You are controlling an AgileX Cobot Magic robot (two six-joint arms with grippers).
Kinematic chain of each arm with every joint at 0, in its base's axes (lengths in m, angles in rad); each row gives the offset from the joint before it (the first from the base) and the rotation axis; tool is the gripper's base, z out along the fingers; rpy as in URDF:
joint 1: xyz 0 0 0.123 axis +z
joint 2: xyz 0 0 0 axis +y
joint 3: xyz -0.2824 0 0.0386 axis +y
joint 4: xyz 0.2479 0 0.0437 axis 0.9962 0 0.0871
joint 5: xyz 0 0 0 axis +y
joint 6: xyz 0.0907 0 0.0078 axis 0.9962 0 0.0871
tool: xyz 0 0 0 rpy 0 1.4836 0
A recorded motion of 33 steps. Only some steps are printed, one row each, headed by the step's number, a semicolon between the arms.
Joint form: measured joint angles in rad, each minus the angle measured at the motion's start. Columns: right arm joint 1, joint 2, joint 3, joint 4, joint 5, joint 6; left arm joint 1, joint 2, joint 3, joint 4, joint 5, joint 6.
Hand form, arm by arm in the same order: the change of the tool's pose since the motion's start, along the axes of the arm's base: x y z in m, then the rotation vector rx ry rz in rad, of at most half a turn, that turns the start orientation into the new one. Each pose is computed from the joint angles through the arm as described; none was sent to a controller.
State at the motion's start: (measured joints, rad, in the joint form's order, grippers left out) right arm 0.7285 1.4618 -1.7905 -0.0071 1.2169 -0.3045; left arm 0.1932 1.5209 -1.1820 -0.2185 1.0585 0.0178
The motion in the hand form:
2: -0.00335 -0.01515 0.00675 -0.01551 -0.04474 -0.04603; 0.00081 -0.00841 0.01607 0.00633 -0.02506 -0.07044
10: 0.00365 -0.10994 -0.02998 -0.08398 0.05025 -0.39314; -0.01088 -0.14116 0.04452 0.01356 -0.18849 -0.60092
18: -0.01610 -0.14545 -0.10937 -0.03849 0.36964 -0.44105; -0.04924 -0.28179 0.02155 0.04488 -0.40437 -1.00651
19: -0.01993 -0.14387 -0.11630 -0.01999 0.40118 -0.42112; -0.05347 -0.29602 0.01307 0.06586 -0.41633 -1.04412
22: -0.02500 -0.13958 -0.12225 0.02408 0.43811 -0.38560; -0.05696 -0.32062 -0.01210 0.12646 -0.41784 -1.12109
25: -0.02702 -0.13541 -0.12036 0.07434 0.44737 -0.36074; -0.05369 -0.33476 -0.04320 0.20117 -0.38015 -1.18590
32: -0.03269 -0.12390 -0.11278 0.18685 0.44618 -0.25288; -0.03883 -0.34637 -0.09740 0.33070 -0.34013 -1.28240
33: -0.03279 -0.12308 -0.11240 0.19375 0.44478 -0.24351; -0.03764 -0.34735 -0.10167 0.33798 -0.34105 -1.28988
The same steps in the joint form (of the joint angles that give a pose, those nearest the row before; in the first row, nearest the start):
2: -0.0161 -0.0387 0.0157 -0.0536 0.0000 0.0108; -0.0251 -0.0131 -0.0477 -0.0071 0.0438 0.0397
10: -0.3381 -0.2070 0.2975 -0.0744 -0.0022 0.0380; -0.4711 -0.0447 -0.1088 -0.0293 -0.0020 0.1484
18: -0.5647 -0.3046 0.6502 0.1780 0.0095 -0.0883; -0.9488 0.0621 -0.1088 0.0927 -0.3031 0.1110
19: -0.5703 -0.3134 0.6830 0.2174 0.0106 -0.1080; -0.9943 0.0905 -0.1088 0.1333 -0.3351 0.0902
22: -0.5744 -0.3248 0.7171 0.2876 0.0117 -0.1367; -1.0617 0.1676 -0.1088 0.2185 -0.3886 0.0617
25: -0.5764 -0.3310 0.7206 0.3470 0.0096 -0.1528; -1.0897 0.2539 -0.1088 0.2917 -0.4113 0.0528
32: -0.5763 -0.3468 0.7238 0.5030 0.0096 -0.2393; -1.0944 0.4017 -0.1088 0.4240 -0.4744 0.0529
33: -0.5763 -0.3468 0.7242 0.5141 0.0088 -0.2483; -1.0944 0.4135 -0.1088 0.4337 -0.4840 0.0529

